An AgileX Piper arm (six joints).
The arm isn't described. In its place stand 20 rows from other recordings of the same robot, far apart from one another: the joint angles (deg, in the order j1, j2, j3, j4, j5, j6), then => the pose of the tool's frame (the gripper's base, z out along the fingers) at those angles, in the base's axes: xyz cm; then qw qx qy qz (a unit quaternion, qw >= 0).
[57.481, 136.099, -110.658, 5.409, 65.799, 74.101] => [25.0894, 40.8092, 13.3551, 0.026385, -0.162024, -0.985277, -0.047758]
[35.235, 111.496, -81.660, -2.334, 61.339, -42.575] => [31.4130, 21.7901, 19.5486, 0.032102, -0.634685, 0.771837, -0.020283]
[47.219, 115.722, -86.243, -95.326, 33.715, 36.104] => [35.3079, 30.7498, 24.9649, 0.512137, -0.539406, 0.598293, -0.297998]
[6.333, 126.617, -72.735, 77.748, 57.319, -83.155] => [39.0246, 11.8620, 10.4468, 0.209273, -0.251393, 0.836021, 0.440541]
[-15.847, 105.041, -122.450, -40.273, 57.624, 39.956] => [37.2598, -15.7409, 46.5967, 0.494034, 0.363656, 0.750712, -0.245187]
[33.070, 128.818, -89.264, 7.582, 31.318, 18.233] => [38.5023, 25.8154, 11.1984, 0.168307, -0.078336, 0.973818, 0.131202]
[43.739, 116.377, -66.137, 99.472, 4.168, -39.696] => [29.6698, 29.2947, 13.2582, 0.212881, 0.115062, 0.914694, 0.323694]
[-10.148, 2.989, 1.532, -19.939, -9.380, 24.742] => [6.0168, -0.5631, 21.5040, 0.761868, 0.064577, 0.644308, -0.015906]
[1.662, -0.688, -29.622, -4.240, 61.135, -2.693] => [-0.8963, -0.6155, 28.1615, 0.530470, -0.030093, 0.846142, -0.041708]
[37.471, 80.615, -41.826, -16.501, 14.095, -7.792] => [22.1447, 16.1813, 21.9977, 0.364866, -0.463689, 0.807304, 0.011201]
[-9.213, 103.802, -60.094, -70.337, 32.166, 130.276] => [35.2195, -10.3342, 18.7474, 0.400565, 0.607431, 0.682365, -0.070380]
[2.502, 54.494, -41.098, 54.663, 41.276, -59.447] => [17.8966, 5.6838, 31.6099, 0.461414, -0.240973, 0.827981, 0.208509]
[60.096, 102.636, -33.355, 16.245, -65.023, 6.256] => [17.7590, 26.2503, 17.3481, 0.615674, -0.196239, 0.680366, 0.345742]
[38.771, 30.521, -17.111, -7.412, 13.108, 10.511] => [8.9212, 6.8239, 25.1530, 0.530164, -0.243863, 0.789316, 0.190886]
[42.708, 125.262, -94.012, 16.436, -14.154, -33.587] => [38.4724, 34.6544, 22.0201, 0.615453, -0.373391, 0.685467, 0.109229]
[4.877, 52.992, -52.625, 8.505, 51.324, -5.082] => [16.9849, 2.5038, 34.8464, 0.368090, -0.058826, 0.925265, 0.070245]
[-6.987, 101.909, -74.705, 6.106, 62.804, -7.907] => [34.3094, -3.3374, 22.6704, 0.049361, 0.014247, 0.997781, 0.042346]
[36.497, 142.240, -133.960, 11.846, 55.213, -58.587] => [42.9918, 33.7173, 19.6988, 0.283707, -0.683557, 0.671062, 0.044012]
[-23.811, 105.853, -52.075, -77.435, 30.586, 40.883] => [29.2903, -17.8652, 14.4419, 0.125932, -0.012363, 0.927411, -0.351991]
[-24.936, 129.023, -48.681, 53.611, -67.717, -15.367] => [28.8409, -20.8849, 6.0306, 0.482366, 0.458093, 0.635715, -0.391587]
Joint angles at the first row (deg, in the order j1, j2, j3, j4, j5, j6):
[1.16, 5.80, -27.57, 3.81, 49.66, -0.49]
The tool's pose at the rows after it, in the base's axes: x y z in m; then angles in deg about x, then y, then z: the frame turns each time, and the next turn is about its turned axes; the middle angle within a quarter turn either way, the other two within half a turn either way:
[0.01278, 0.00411, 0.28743, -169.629, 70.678, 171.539]
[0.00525, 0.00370, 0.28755, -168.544, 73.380, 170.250]
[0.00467, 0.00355, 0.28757, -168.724, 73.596, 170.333]
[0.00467, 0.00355, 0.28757, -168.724, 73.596, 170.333]
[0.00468, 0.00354, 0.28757, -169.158, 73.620, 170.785]
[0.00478, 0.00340, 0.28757, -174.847, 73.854, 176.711]
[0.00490, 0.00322, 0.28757, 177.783, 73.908, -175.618]
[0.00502, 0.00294, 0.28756, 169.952, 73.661, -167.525]
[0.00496, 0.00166, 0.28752, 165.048, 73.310, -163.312]
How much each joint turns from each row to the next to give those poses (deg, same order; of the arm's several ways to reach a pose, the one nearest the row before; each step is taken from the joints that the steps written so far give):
[-0.13, -3.23, 0.44, -0.55, -1.05, 0.01]
[0.00, -2.71, 0.09, -0.23, -0.10, 0.00]
[-0.01, -0.20, 0.00, -0.12, 0.00, -0.01]
[0.00, 0.00, 0.00, 0.00, 0.00, 0.00]
[-0.13, 0.00, 0.00, 0.01, 0.00, 0.00]
[-1.67, 0.00, 0.00, -0.01, 0.00, 0.00]
[-2.13, 0.00, 0.00, 0.00, 0.00, 0.00]
[-2.23, 0.00, 0.00, -0.07, 0.00, 0.01]
[-0.70, 0.00, 0.00, -1.03, 0.00, 0.00]

